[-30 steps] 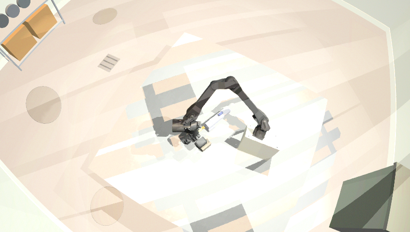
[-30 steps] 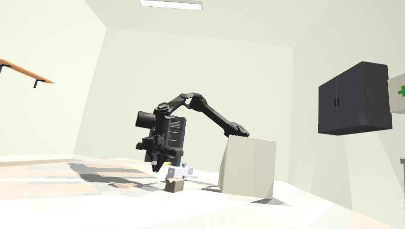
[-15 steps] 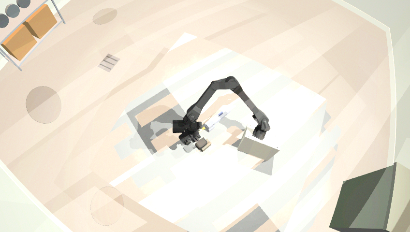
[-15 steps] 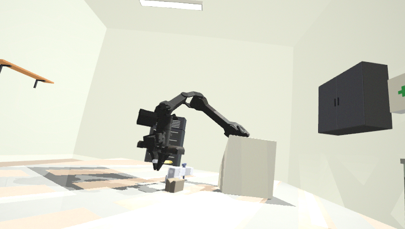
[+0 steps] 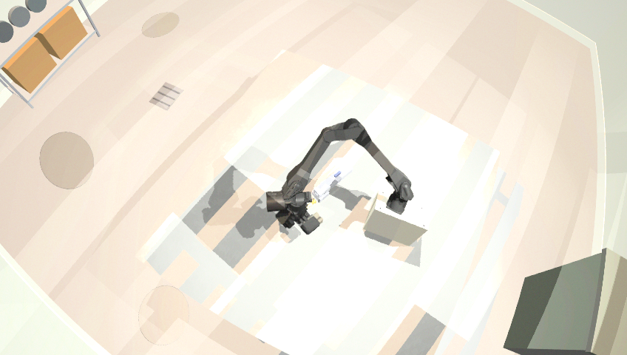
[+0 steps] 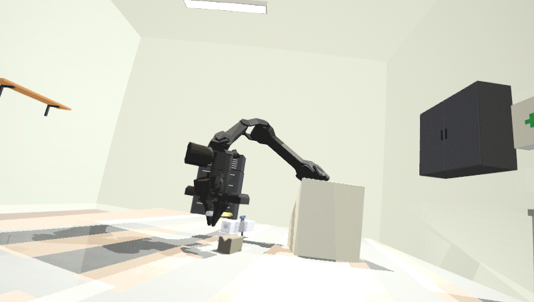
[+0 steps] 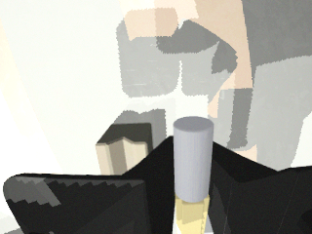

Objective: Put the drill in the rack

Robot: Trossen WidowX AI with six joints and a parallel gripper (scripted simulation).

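Now: the drill 40 mm to the right of my gripper tip, 30 mm above it and 10 mm behind it. From my gripper tip the other things lie so: blue key (240 mm to the right, 40 mm behind, 10 mm below); then fixture (210 mm to the right, 30 mm behind, 20 mm below).
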